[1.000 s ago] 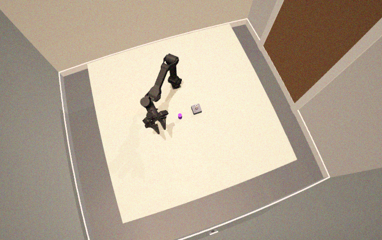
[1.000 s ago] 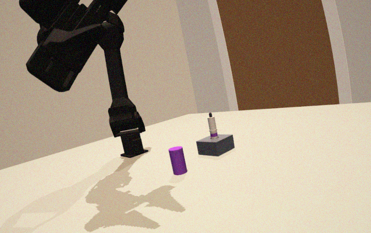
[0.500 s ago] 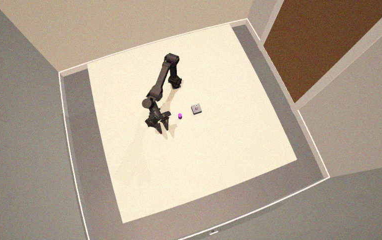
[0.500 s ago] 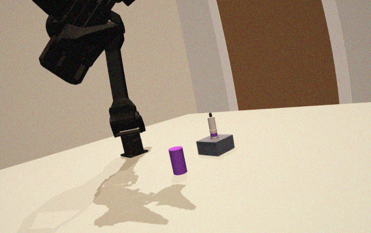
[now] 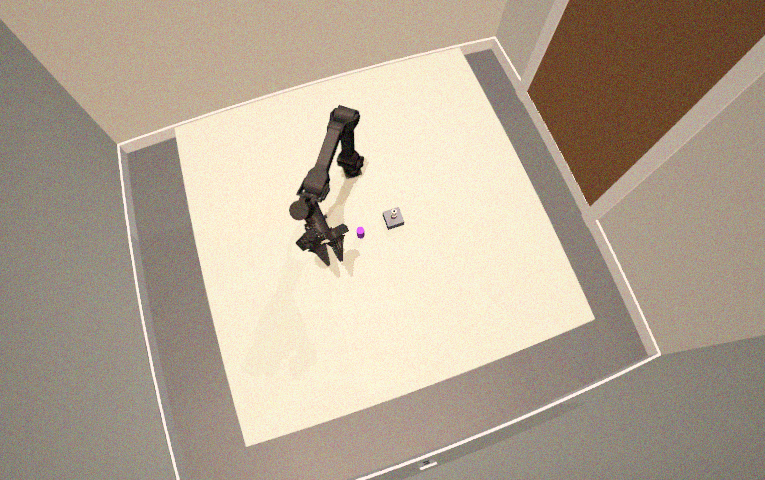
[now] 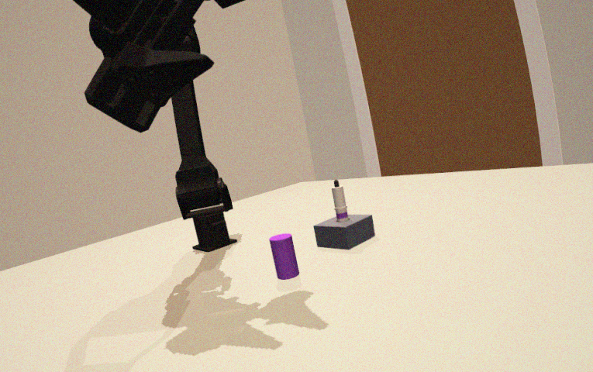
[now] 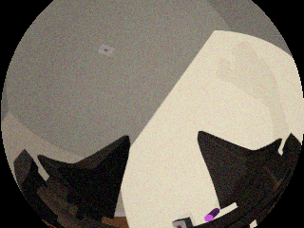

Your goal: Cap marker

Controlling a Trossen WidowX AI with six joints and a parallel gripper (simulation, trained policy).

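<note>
The purple marker cap lies 150 mm behind my gripper tip, 120 mm to the left of it and 230 mm below it. Round my gripper tip: dark grey holder block (170 mm behind, 260 mm to the left, 240 mm below).
</note>
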